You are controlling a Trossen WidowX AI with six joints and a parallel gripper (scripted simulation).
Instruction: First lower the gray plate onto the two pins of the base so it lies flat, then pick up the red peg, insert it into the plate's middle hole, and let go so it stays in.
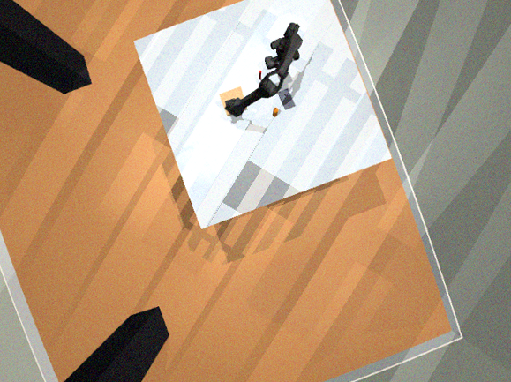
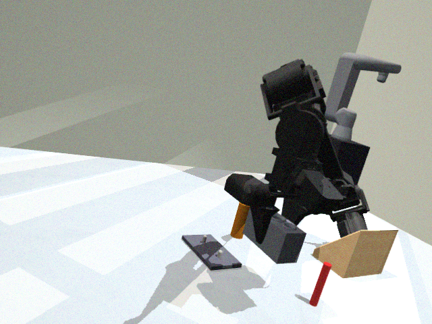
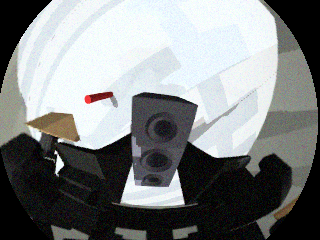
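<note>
Now: the base 150 mm to the right of my gripper tip and 100 mm below it. The rest, counted from my gripper tip: red peg (110 mm behind, 60 mm below, 30 mm to the left); then gray plate (30 mm above); then orange peg (220 mm to the right, 100 mm behind, 60 mm below).
</note>
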